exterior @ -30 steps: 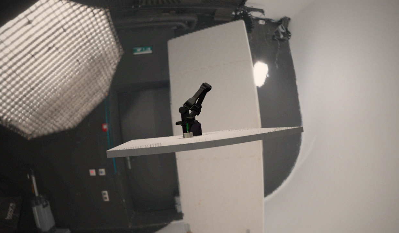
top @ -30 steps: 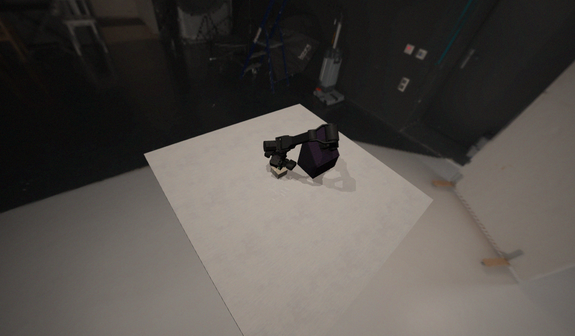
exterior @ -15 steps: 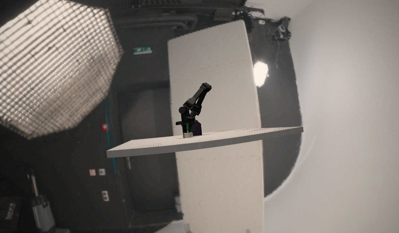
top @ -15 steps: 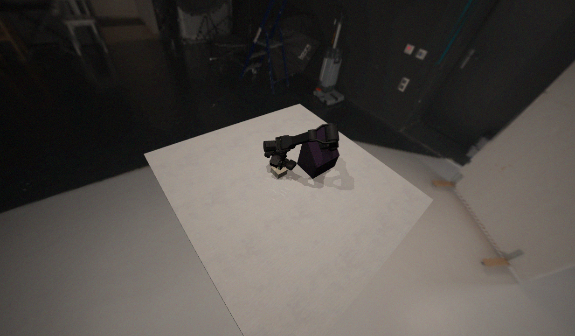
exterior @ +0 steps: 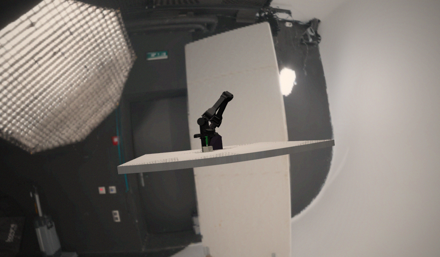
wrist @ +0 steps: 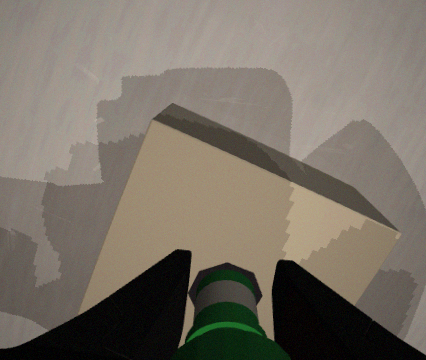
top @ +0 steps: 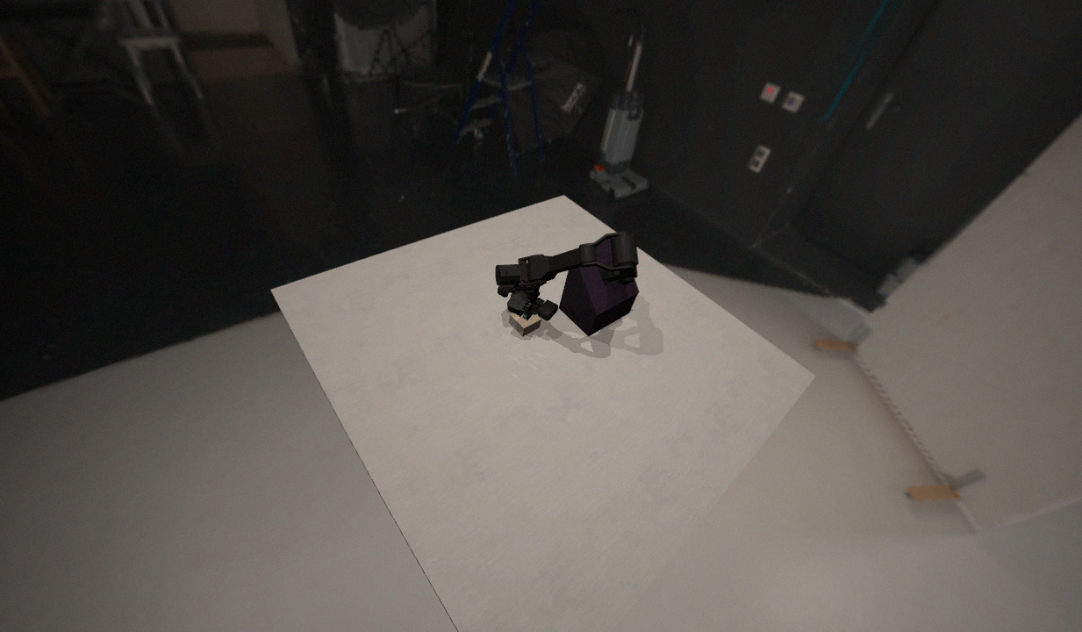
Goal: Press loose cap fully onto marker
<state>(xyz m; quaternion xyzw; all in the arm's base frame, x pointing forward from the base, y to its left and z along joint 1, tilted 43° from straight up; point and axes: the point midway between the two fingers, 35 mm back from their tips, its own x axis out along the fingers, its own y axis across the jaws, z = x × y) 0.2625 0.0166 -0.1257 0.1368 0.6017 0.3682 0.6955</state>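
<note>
Now: gripper tip 50 mm below the green cap and 10 mm past it. The rest, counted from my gripper tip: beige holder block: 20 mm below, 10 mm behind.
</note>
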